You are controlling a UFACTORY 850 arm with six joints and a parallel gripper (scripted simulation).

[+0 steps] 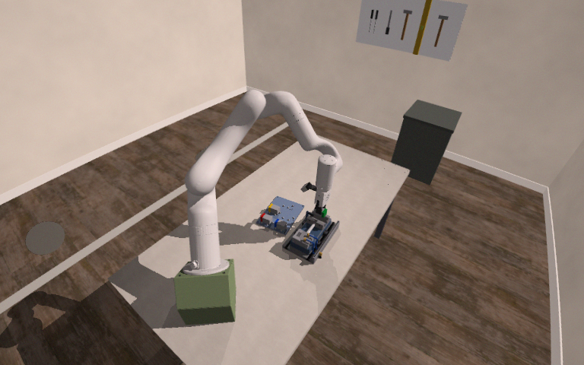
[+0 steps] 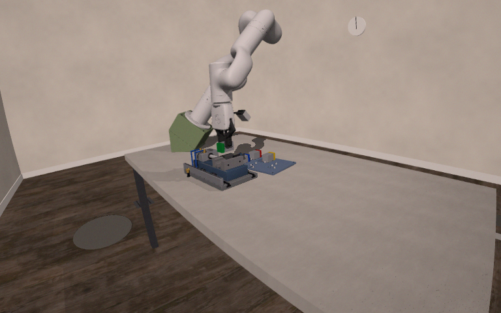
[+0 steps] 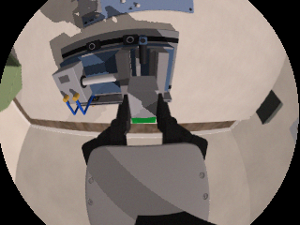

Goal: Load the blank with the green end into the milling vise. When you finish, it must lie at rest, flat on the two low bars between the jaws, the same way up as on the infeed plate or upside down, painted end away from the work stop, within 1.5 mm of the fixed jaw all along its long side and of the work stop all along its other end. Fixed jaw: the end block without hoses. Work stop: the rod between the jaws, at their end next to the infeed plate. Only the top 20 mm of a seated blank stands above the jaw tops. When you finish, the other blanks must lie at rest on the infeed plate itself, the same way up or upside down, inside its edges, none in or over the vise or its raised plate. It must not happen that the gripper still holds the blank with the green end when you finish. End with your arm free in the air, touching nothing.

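Right now the jaw block is 3 cm ahead of my hand, 1 cm to the left of it and 9 cm below it. From my hand the other things lie so: green-ended blank: 2 cm below; then pale rod: 8 cm behind, 1 cm to the left, 9 cm below; then blue-ended blank: 10 cm behind, 19 cm to the left, 14 cm below.
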